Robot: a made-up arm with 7 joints.
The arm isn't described. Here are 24 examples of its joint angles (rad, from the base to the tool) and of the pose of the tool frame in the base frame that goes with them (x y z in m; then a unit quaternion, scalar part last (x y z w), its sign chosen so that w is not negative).
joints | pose
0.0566 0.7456 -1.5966 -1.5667 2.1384 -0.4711 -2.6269 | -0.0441 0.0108 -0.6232 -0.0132 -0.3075 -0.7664 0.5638
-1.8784 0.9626 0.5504 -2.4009 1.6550 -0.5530 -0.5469 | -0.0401 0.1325 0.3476 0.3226 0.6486 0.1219 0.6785
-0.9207 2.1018 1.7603 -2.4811 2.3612 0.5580 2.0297 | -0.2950 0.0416 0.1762 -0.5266 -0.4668 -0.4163 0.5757
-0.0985 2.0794 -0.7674 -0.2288 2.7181 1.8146 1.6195 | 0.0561 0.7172 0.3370 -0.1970 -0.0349 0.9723 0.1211
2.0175 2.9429 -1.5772 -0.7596 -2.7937 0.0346 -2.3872 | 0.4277 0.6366 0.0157 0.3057 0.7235 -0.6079 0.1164
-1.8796 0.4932 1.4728 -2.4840 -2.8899 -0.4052 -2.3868 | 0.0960 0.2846 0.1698 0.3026 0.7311 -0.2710 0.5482
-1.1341 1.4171 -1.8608 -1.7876 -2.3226 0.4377 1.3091 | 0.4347 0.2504 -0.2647 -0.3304 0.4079 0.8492 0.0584
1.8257 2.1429 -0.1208 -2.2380 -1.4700 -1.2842 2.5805 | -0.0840 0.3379 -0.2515 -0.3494 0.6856 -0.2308 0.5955
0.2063 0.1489 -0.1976 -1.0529 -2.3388 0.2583 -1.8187 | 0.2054 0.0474 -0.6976 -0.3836 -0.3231 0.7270 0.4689
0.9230 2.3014 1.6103 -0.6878 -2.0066 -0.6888 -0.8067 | 0.3944 0.4473 0.4934 -0.4696 -0.5758 0.6500 0.1597
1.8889 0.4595 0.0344 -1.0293 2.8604 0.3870 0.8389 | -0.7175 0.1197 -0.0858 -0.1986 0.1956 -0.9209 0.2726
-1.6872 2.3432 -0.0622 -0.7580 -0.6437 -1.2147 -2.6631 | -0.3093 0.5425 0.4458 -0.5198 -0.7855 0.0485 0.3325
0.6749 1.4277 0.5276 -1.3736 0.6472 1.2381 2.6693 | 0.2223 0.6278 -0.0644 0.1072 -0.4224 0.8960 0.0853
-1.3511 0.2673 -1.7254 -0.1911 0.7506 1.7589 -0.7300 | 0.7610 -0.0666 -0.2174 0.5128 0.3557 -0.3781 0.6837
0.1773 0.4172 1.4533 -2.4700 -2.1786 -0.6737 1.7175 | 0.0116 0.3490 -0.0247 0.7316 -0.4817 -0.1542 0.4571
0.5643 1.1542 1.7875 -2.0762 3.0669 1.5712 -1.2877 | -0.0279 0.4006 0.2663 -0.0917 -0.6286 -0.6946 0.3376
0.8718 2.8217 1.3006 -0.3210 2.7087 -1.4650 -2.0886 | 0.5473 0.2281 0.5276 0.7544 -0.5003 0.4072 0.1216
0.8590 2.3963 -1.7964 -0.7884 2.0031 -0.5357 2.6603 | 0.0250 0.6756 0.3560 0.3127 -0.6268 0.5957 0.3932
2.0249 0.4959 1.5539 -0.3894 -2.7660 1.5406 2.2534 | -0.6739 0.1310 0.3948 0.7643 0.3348 -0.4824 0.2667
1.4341 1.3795 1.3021 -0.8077 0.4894 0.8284 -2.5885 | -0.1188 0.7334 0.1689 0.1369 0.6479 -0.5685 0.4881
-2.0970 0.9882 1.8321 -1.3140 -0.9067 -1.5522 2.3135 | 0.2421 0.5902 0.2397 0.2047 0.7584 0.2473 0.5672
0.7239 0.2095 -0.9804 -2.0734 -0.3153 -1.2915 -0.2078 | 0.0084 -0.2303 -0.4241 -0.2496 -0.9470 -0.0524 0.1955
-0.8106 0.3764 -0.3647 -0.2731 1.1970 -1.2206 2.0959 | 0.6379 0.1472 -0.4497 0.7315 0.4996 -0.4631 0.0312
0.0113 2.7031 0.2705 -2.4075 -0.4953 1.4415 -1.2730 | 0.3174 -0.0029 0.1938 -0.8771 -0.2948 0.2372 0.2958
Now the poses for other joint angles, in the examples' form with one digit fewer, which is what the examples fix.
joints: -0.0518 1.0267 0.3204 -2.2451 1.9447 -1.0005 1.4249
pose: 0.349 0.246 -0.002 0.885 0.387 -0.225 0.126
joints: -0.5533 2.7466 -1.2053 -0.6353 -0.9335 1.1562 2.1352
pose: -0.141 0.490 0.588 -0.951 0.280 0.089 0.098
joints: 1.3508 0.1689 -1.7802 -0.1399 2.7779 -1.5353 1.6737
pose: -0.753 -0.129 -0.214 0.380 -0.459 0.706 0.382
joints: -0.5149 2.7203 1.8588 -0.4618 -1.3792 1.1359 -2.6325
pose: -0.371 0.203 0.666 0.432 0.515 0.091 0.735
